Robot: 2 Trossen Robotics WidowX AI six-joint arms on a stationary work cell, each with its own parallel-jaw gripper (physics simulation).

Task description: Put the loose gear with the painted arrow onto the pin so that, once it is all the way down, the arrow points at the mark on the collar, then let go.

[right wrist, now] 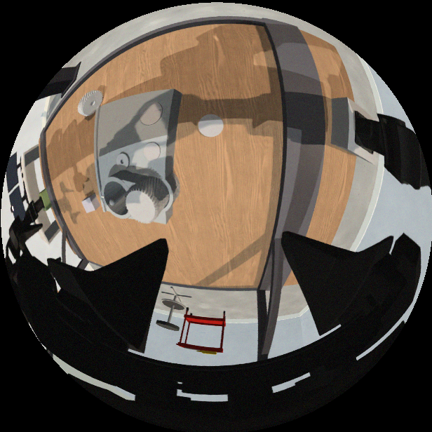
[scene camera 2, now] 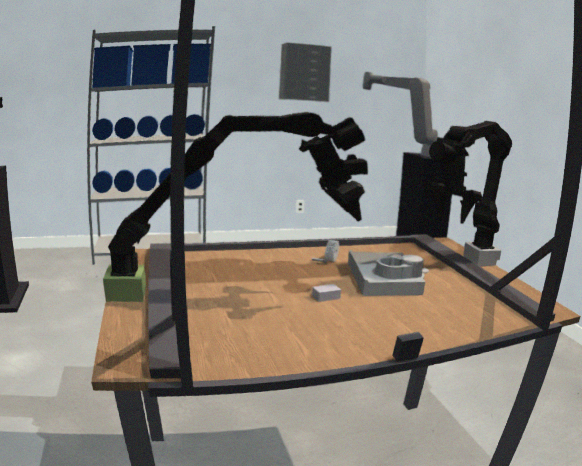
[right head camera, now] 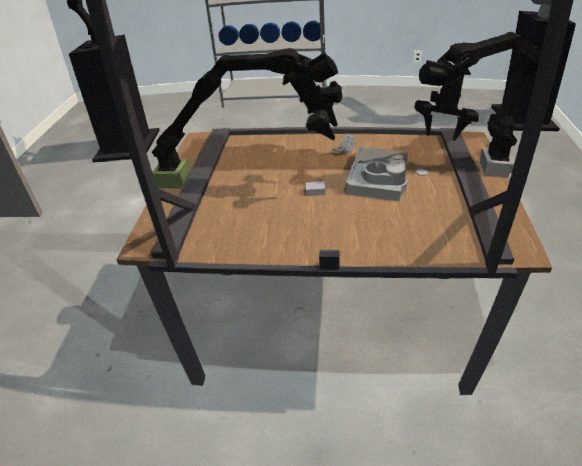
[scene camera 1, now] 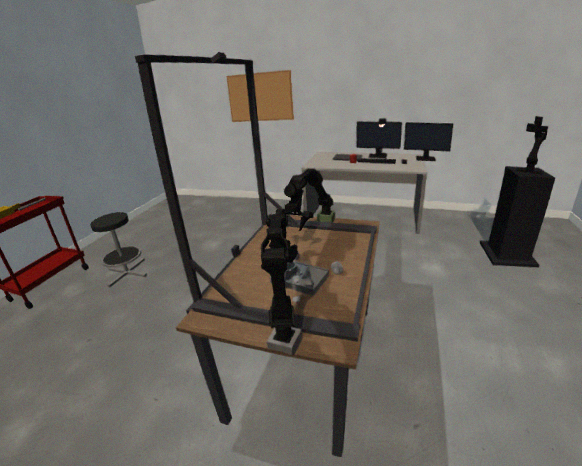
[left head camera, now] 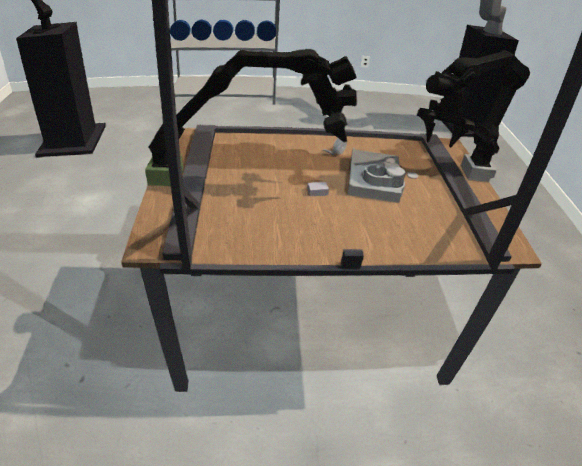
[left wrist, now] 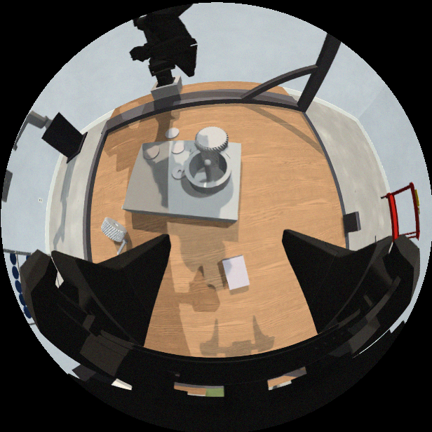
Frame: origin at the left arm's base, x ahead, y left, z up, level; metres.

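Seen in the pictures: left gripper, between the fingertips: (scene camera 2: pixel 354 216) (right head camera: pixel 335 132) (scene camera 1: pixel 292 230) (left head camera: pixel 344 134); right gripper, between the fingertips: (scene camera 2: pixel 451 221) (right head camera: pixel 440 138) (left head camera: pixel 438 144); left arm's base, origin of its link: (scene camera 2: pixel 124 271) (right head camera: pixel 169 165) (scene camera 1: pixel 326 212) (left head camera: pixel 163 162); right arm's base, origin of its link: (scene camera 2: pixel 483 246) (right head camera: pixel 498 155) (scene camera 1: pixel 284 335) (left head camera: pixel 480 161).
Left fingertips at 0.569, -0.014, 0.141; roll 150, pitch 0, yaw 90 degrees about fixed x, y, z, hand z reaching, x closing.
Pixels of each thing's middle, then the offset from my left fingertips to it, as dx, dy, dz.
- loose grey gear, middle of its body: (scene camera 2: pixel 332 250) (right head camera: pixel 348 143) (left head camera: pixel 340 145) (scene camera 1: pixel 336 267) +0.025, +0.241, -0.170
- small bolt, middle of its body: (scene camera 2: pixel 319 259) -0.015, +0.236, -0.197
- grey base, middle of its body: (scene camera 2: pixel 388 263) (right head camera: pixel 381 165) (left head camera: pixel 378 168) (scene camera 1: pixel 298 273) +0.143, +0.079, -0.157
- pale block, middle of its body: (scene camera 2: pixel 326 292) (right head camera: pixel 315 188) (left head camera: pixel 317 189) -0.063, -0.024, -0.189
- flat pale disc, middle of its body: (left head camera: pixel 412 175) +0.285, +0.122, -0.200
The loose grey gear (left head camera: pixel 339 147) (right head camera: pixel 347 144) (scene camera 2: pixel 331 250) (left wrist: pixel 114 229) (right wrist: pixel 90 103) stands tilted on its rim on the table, off the grey base's back left corner, close to a small bolt (left wrist: pixel 121 246) (scene camera 2: pixel 318 260). Its arrow cannot be made out. The pin (left wrist: pixel 207 162) rises inside the round collar (left wrist: pixel 207 189) on the grey base (left wrist: pixel 200 208) (left head camera: pixel 372 192); no collar mark can be made out. Another gear (left wrist: pixel 212 137) (right wrist: pixel 142 204) sits beside the collar. My left gripper (left wrist: pixel 227 238) is open and empty above the table near the loose gear. My right gripper (right wrist: pixel 225 242) (left head camera: pixel 441 142) is open and empty, high at the right.
A pale block (left head camera: pixel 318 189) (left wrist: pixel 235 272) lies left of the base. A flat pale disc (left head camera: pixel 412 175) (right wrist: pixel 210 125) lies right of it. Low discs (left wrist: pixel 178 147) and a small ring are on the base. Dark frame posts (left head camera: pixel 170 115) stand at the table's sides.
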